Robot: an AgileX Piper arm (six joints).
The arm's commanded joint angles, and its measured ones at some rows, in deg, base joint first. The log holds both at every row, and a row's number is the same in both.
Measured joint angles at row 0: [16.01, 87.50, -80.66, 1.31, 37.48, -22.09]
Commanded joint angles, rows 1 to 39: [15.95, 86.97, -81.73, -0.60, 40.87, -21.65]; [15.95, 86.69, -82.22, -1.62, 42.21, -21.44]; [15.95, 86.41, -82.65, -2.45, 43.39, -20.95]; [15.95, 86.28, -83.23, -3.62, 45.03, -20.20]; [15.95, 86.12, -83.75, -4.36, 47.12, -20.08]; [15.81, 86.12, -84.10, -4.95, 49.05, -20.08]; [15.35, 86.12, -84.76, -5.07, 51.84, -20.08]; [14.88, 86.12, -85.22, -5.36, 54.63, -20.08]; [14.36, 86.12, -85.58, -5.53, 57.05, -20.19]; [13.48, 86.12, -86.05, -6.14, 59.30, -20.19]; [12.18, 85.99, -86.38, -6.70, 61.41, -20.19]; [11.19, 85.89, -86.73, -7.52, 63.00, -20.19]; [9.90, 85.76, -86.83, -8.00, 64.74, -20.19]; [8.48, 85.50, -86.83, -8.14, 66.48, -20.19]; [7.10, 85.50, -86.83, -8.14, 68.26, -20.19]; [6.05, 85.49, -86.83, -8.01, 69.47, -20.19]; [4.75, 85.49, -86.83, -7.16, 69.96, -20.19]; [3.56, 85.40, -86.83, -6.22, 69.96, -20.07]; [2.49, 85.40, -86.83, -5.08, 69.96, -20.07]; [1.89, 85.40, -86.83, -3.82, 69.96, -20.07]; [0.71, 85.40, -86.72, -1.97, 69.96, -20.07]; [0.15, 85.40, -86.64, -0.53, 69.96, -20.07]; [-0.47, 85.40, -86.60, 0.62, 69.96, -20.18]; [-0.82, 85.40, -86.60, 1.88, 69.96, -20.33]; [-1.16, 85.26, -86.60, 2.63, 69.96, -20.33]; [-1.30, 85.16, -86.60, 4.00, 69.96, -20.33]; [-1.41, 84.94, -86.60, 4.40, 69.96, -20.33]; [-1.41, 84.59, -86.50, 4.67, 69.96, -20.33]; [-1.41, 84.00, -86.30, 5.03, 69.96, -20.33]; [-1.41, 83.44, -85.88, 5.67, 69.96, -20.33]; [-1.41, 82.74, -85.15, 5.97, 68.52, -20.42]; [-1.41, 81.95, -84.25, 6.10, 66.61, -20.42]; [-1.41, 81.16, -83.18, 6.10, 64.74, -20.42]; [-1.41, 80.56, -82.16, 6.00, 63.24, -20.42]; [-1.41, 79.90, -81.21, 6.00, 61.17, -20.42]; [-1.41, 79.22, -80.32, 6.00, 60.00, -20.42]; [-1.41, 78.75, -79.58, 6.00, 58.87, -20.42]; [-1.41, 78.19, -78.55, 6.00, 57.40, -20.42]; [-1.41, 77.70, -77.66, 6.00, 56.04, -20.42]
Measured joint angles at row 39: [-1.02, 79.91, -80.83, 5.92, 61.34, -20.54]
